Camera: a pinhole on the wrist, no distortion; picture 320 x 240 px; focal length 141.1 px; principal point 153.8 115.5 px. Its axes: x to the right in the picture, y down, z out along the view. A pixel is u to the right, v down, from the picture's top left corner.
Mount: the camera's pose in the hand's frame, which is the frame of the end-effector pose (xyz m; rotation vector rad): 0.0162 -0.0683 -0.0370 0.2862 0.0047 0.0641
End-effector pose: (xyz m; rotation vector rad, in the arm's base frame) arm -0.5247 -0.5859 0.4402 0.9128 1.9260 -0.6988
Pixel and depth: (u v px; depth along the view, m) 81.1 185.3 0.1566
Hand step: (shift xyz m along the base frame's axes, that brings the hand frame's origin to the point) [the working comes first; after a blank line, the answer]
In the camera's frame: -0.0807 0.0775 0.1566

0.0513 -0.1480 0.0012
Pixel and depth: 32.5 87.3 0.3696
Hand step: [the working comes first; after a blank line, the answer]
In the camera's frame: -0.3177 -0.0739 0.3696

0.0271 -0.4675 0.1487
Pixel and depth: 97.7 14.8 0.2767
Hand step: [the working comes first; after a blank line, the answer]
In the camera's frame: -0.1100 -0.1975 0.2767

-0.1699 -0.3511 0.0275
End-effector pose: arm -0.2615 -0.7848 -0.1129 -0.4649 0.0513 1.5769
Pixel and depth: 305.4 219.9 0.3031
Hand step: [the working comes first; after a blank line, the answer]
In the camera's frame: 0.3257 0.2243 0.3031

-0.1578 0.4077 0.1637
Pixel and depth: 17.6 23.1 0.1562
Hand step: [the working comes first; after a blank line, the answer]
In the camera's frame: -0.1508 -0.1023 0.1562

0.1892 -0.0768 0.1715
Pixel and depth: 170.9 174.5 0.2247
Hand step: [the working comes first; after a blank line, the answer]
In the camera's frame: 0.0272 0.0940 0.2247

-0.0143 0.1058 0.1843
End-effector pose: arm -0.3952 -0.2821 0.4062 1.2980 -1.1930 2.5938
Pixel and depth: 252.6 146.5 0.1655
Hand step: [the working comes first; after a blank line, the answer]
In the camera's frame: 0.1159 0.0364 0.1655

0.0270 -0.0729 0.1849
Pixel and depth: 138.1 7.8 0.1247
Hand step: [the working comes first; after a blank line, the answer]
In the camera's frame: -0.0139 -0.0952 0.1247

0.0938 0.1006 0.1499
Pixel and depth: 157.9 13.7 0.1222
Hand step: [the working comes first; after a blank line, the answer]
In the camera's frame: 0.0036 -0.0882 0.1222

0.0798 0.0895 0.1561
